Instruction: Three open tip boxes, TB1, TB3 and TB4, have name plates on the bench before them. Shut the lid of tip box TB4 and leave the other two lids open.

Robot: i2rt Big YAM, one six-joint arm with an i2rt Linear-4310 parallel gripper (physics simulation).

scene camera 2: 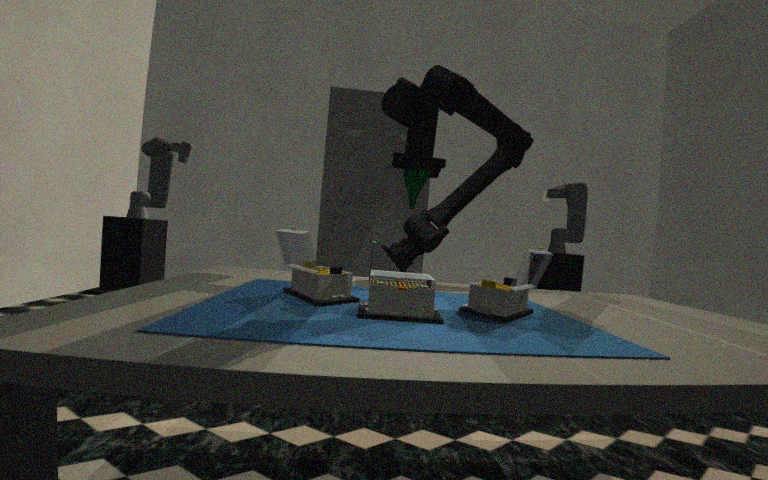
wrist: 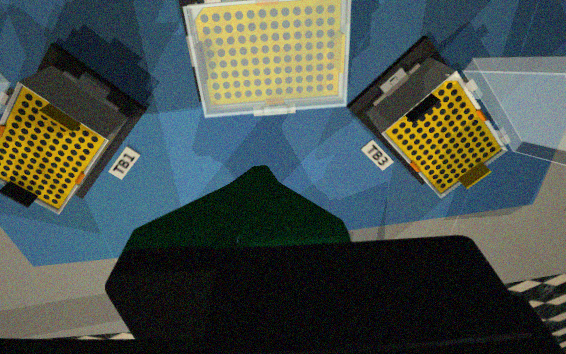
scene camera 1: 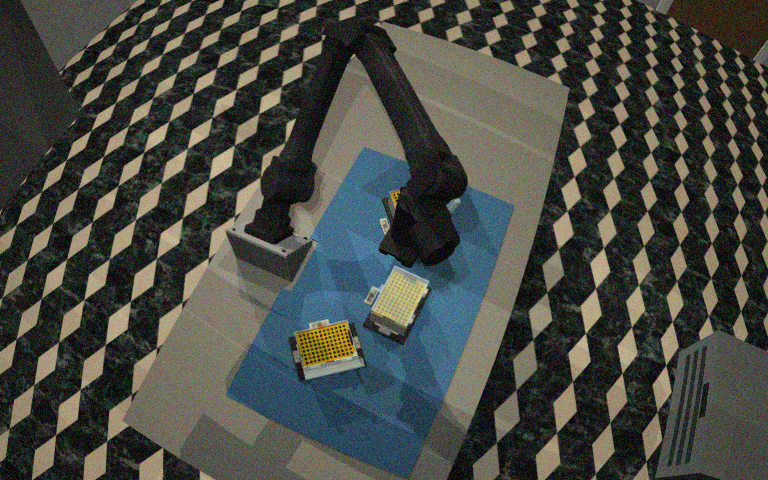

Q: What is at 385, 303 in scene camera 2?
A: A tip box.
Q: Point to a tip box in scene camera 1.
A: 386, 328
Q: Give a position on a blue mat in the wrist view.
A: At 317, 153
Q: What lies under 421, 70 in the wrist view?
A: A tip box.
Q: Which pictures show my gripper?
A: Scene camera 2, the wrist view and scene camera 1: all of them.
